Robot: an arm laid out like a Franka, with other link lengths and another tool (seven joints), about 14 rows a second.
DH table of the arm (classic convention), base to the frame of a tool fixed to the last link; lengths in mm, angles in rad. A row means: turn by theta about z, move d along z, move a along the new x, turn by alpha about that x. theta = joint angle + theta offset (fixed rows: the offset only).
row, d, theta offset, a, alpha
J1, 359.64, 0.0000, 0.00, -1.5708
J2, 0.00, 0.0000, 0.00, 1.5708
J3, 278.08, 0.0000, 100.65, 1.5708
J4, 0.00, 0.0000, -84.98, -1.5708
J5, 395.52, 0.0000, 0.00, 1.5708
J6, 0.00, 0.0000, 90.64, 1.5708
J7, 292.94, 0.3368, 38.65, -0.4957
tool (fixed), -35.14, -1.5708, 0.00, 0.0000
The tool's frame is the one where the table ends.
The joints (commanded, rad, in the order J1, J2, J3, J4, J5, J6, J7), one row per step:
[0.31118, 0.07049, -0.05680, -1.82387, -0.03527, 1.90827, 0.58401]
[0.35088, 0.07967, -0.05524, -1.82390, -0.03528, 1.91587, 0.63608]
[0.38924, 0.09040, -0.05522, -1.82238, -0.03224, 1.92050, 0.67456]
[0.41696, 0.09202, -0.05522, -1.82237, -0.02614, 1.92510, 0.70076]
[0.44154, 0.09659, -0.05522, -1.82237, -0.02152, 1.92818, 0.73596]
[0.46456, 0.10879, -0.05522, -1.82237, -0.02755, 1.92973, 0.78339]
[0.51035, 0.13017, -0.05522, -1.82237, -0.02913, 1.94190, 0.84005]
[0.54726, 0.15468, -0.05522, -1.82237, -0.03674, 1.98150, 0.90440]
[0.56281, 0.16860, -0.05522, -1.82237, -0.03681, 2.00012, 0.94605]
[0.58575, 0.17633, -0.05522, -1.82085, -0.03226, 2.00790, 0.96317]
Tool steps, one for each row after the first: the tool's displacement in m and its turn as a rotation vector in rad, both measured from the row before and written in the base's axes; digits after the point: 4 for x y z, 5 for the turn. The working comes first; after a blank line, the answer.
Tool pose at each row, in the base's axes (x y z in m, rotation vector in rad; the steps are taken from these numbers as rounded here):
[0.6393, 0.1374, 0.3255, 2.53177, 1.23286, -0.63109]
[0.6341, 0.1620, 0.3206, 2.54022, 1.22057, -0.63292]
[0.6279, 0.1856, 0.3149, 2.54217, 1.22176, -0.63757]
[0.6228, 0.2034, 0.3143, 2.54809, 1.22510, -0.63238]
[0.6174, 0.2183, 0.3116, 2.56060, 1.21374, -0.63604]
[0.6121, 0.2294, 0.3041, 2.56986, 1.18306, -0.65324]
[0.6021, 0.2554, 0.2918, 2.57247, 1.16928, -0.66518]
[0.5998, 0.2779, 0.2808, 2.59090, 1.13600, -0.64351]
[0.5980, 0.2874, 0.2739, 2.61179, 1.10498, -0.63982]
[0.5921, 0.3020, 0.2704, 2.61259, 1.11309, -0.63712]

[-0.0052, 0.0246, -0.0049, 0.00046, -0.00023, -0.01048]
[-0.0062, 0.0236, -0.0057, 0.00161, 0.00385, -0.00090]
[-0.0051, 0.0178, -0.0006, 0.00690, -0.00159, -0.00037]
[-0.0054, 0.0149, -0.0027, 0.00399, 0.00211, -0.01209]
[-0.0053, 0.0111, -0.0075, -0.00923, 0.00618, -0.02226]
[-0.0100, 0.0260, -0.0123, -0.00565, 0.00545, -0.00986]
[-0.0023, 0.0225, -0.0110, 0.00086, -0.01926, -0.02296]
[-0.0018, 0.0095, -0.0069, 0.00288, -0.00579, -0.02524]
[-0.0059, 0.0146, -0.0035, 0.00463, 0.00001, 0.00430]

